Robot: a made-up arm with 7 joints. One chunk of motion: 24 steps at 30 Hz.
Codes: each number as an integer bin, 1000 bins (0 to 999) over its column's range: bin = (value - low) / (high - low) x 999, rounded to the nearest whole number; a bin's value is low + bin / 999 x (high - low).
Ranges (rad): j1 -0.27..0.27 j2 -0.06..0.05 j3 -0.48..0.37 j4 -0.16..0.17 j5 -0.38..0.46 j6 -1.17..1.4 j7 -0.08..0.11
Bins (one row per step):
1: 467 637 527 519 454 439 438
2: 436 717 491 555 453 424 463
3: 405 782 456 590 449 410 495
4: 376 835 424 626 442 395 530
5: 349 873 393 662 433 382 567
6: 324 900 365 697 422 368 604
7: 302 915 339 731 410 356 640
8: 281 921 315 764 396 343 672
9: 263 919 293 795 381 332 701
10: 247 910 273 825 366 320 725
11: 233 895 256 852 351 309 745
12: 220 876 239 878 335 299 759
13: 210 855 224 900 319 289 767
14: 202 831 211 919 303 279 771
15: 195 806 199 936 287 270 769
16: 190 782 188 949 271 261 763
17: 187 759 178 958 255 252 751
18: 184 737 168 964 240 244 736
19: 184 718 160 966 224 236 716
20: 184 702 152 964 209 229 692
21: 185 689 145 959 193 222 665
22: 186 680 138 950 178 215 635
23: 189 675 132 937 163 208 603
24: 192 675 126 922 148 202 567
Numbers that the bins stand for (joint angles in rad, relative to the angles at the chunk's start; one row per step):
1: -0.0176 0.0101 -0.0316 0.0114 0.0017 -0.0406 0.0033
2: -0.0343 0.0189 -0.0622 0.0233 0.0009 -0.0792 0.0081
3: -0.0511 0.0261 -0.0920 0.0349 -0.0025 -0.1152 0.0141
4: -0.0668 0.0319 -0.1192 0.0468 -0.0083 -0.1538 0.0208
5: -0.0814 0.0361 -0.1456 0.0587 -0.0159 -0.1873 0.0278
6: -0.0949 0.0391 -0.1694 0.0702 -0.0252 -0.2233 0.0349
7: -0.1068 0.0408 -0.1916 0.0815 -0.0353 -0.2542 0.0417
8: -0.1181 0.0414 -0.2120 0.0924 -0.0470 -0.2876 0.0478
9: -0.1278 0.0412 -0.2307 0.1026 -0.0596 -0.3159 0.0533
10: -0.1365 0.0402 -0.2477 0.1125 -0.0723 -0.3468 0.0579
11: -0.1441 0.0385 -0.2622 0.1214 -0.0849 -0.3751 0.0617
12: -0.1511 0.0365 -0.2766 0.1300 -0.0983 -0.4008 0.0644
13: -0.1565 0.0341 -0.2894 0.1373 -0.1118 -0.4265 0.0659
14: -0.1608 0.0315 -0.3005 0.1436 -0.1252 -0.4523 0.0666
15: -0.1646 0.0287 -0.3107 0.1492 -0.1387 -0.4754 0.0663
16: -0.1673 0.0261 -0.3200 0.1535 -0.1521 -0.4986 0.0651
17: -0.1689 0.0236 -0.3285 0.1565 -0.1656 -0.5217 0.0628
18: -0.1705 0.0212 -0.3371 0.1584 -0.1782 -0.5423 0.0600
19: -0.1705 0.0191 -0.3439 0.1591 -0.1917 -0.5629 0.0562
20: -0.1705 0.0173 -0.3507 0.1584 -0.2043 -0.5809 0.0516
21: -0.1700 0.0159 -0.3566 0.1568 -0.2177 -0.5989 0.0465
22: -0.1695 0.0149 -0.3626 0.1538 -0.2303 -0.6169 0.0408
23: -0.1678 0.0143 -0.3677 0.1495 -0.2429 -0.6349 0.0347
24: -0.1662 0.0143 -0.3728 0.1446 -0.2556 -0.6503 0.0278

